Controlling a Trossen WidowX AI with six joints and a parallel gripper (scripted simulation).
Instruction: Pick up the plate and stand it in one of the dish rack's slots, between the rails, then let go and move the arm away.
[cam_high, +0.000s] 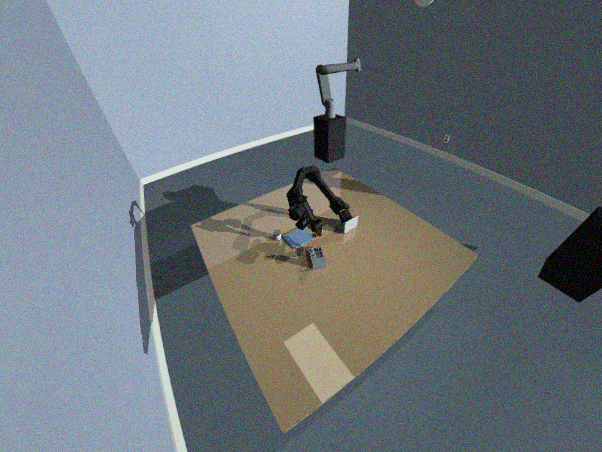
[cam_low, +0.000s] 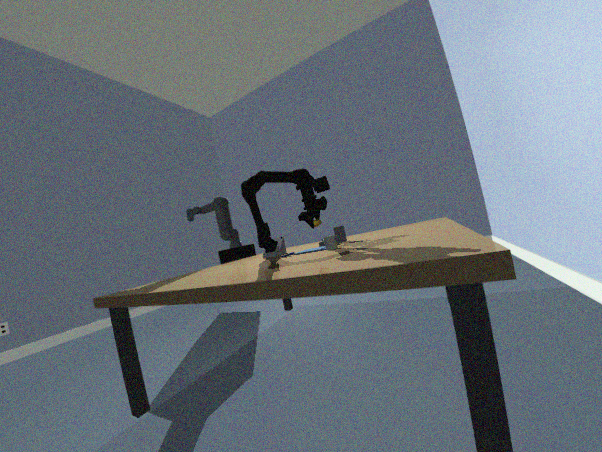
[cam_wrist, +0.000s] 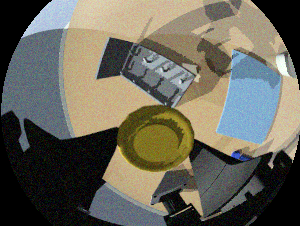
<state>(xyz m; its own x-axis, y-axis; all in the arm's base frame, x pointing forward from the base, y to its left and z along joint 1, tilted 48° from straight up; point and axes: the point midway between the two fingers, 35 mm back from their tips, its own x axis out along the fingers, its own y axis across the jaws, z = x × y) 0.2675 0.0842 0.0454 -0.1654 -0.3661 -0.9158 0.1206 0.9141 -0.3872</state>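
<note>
Now: the grey dish rack 50 mm ahead of my gripper tip, 60 mm to the left of it and 90 mm below it. Also, from my gripper tip: blue mat (40 mm ahead, 140 mm to the right, 110 mm below); blue stick (80 mm behind, 170 mm to the right, 110 mm below); yellow plate (10 mm above).
</note>
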